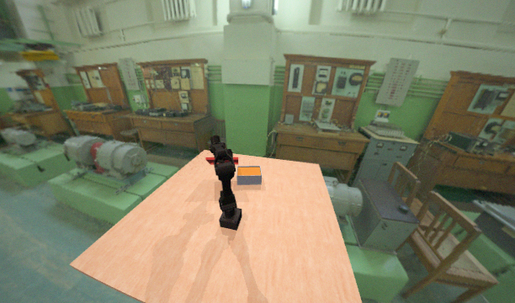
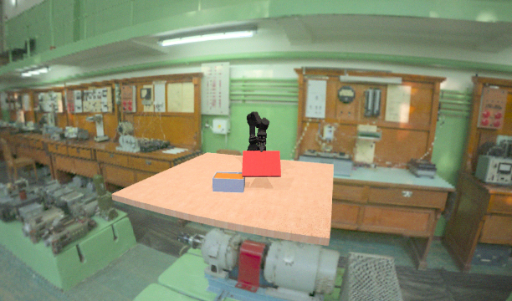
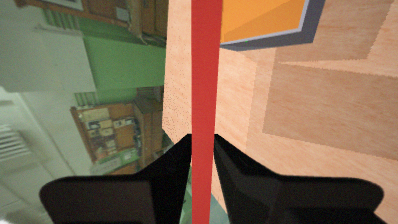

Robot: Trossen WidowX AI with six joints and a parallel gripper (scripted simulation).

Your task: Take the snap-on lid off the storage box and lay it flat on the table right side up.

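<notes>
Now: gripper tip 60 mm short of the red lid, 20 mm to the right of it and 50 mm above it. The rest, counted from my gripper tip: storage box (100 mm ahead, 180 mm to the right, 190 mm below).
</notes>
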